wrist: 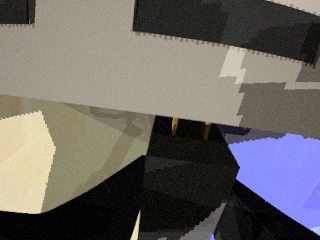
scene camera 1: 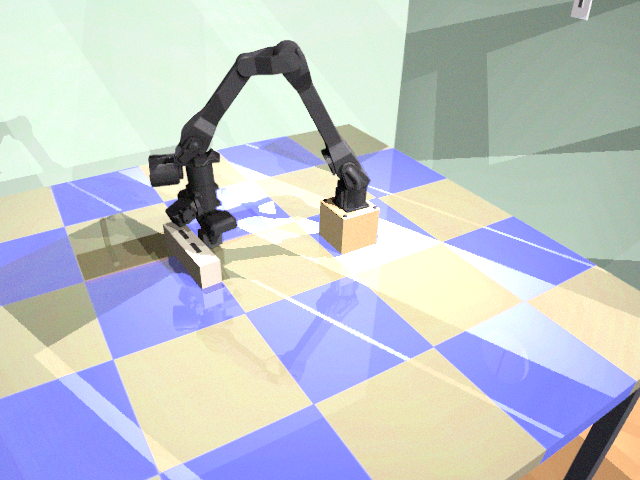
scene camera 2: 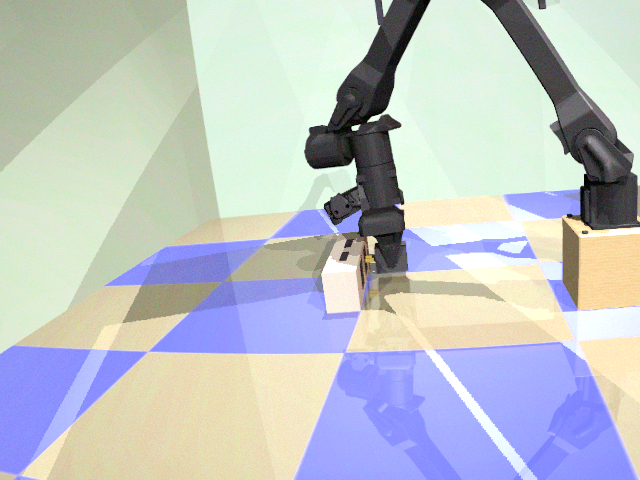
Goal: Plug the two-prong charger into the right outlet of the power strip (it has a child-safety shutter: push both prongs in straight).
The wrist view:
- gripper: 178, 167
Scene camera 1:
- gripper: 210, 240
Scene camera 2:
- gripper: 392, 263
